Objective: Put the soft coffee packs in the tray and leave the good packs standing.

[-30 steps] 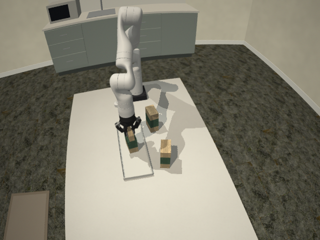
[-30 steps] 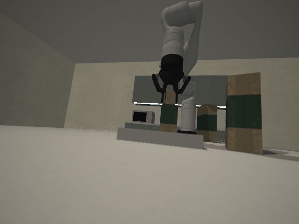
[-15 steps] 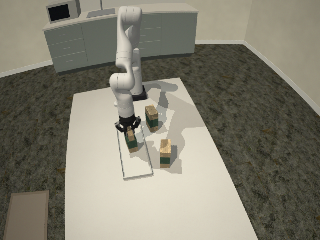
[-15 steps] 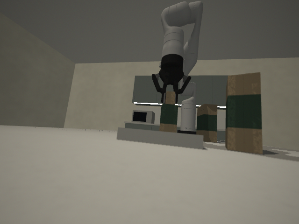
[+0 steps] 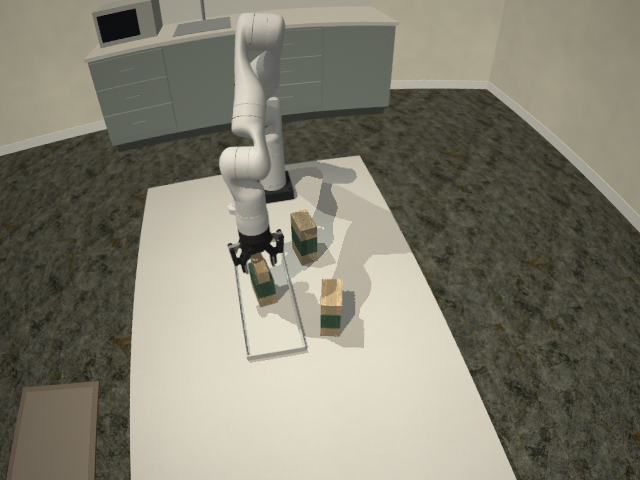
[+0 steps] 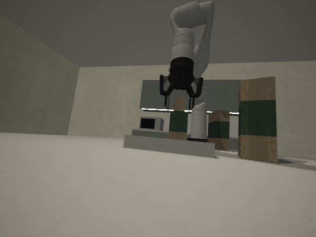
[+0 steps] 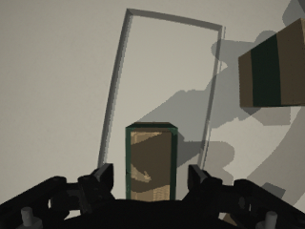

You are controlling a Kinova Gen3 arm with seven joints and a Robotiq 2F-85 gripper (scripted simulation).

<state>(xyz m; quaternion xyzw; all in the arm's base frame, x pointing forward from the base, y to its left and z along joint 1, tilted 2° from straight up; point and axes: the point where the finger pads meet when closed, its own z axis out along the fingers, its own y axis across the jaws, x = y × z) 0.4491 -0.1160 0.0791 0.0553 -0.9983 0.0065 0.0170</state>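
The tray lies 120 mm below my hand.
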